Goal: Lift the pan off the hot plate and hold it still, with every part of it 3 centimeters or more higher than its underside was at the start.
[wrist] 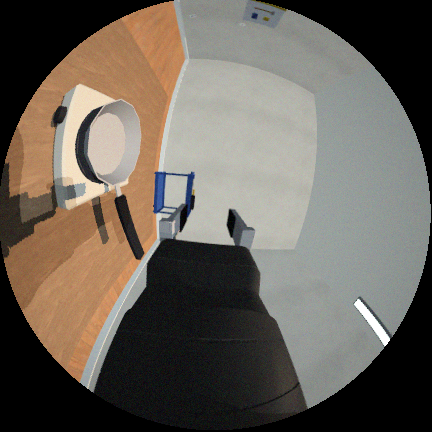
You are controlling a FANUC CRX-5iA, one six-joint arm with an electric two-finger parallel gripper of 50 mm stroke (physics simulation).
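Frame: origin at the arm's base, x ahead, y left, z up, level; centimetres.
Where they show: gripper, between the fingertips: (pixel 207 214).
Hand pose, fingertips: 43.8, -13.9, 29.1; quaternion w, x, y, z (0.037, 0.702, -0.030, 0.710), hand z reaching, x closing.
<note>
Things, the pixels of their centre, and the offset from my fingertips, as dx, dy, dz. "pt": a spot on its surface instead. Level surfaces: height alone.
- pan, middle of its body: (pixel 119 186) +10.2, +0.1, -20.4
- cream hot plate, a spot on its surface: (pixel 68 192) pt -1.0, +1.4, -25.5
- black handle, middle of its body: (pixel 129 229) +10.4, -10.8, -18.9
- black knob, a spot on its surface: (pixel 60 115) pt -3.1, +15.4, -27.0
- wooden table top, height of its surface: dz -31.7
The pan (pixel 107 143) sits on the cream hot plate (pixel 68 192) at the left of the wrist view. The pan has a light inside, a dark lower outside and a black handle (pixel 129 227) that points toward the bottom of the view, out past the hot plate's edge. My gripper (pixel 207 214) is open, with nothing between its fingers. It is apart from the pan, to the right of the handle in the view. The pan's underside is hidden.
The hot plate has a black knob (pixel 60 115) and stands on a wooden table top (pixel 55 260). A blue cart (pixel 159 192) stands beyond the table edge, behind the left finger. Grey walls, a wall poster (pixel 264 13) and a white light strip (pixel 372 321) show farther off.
</note>
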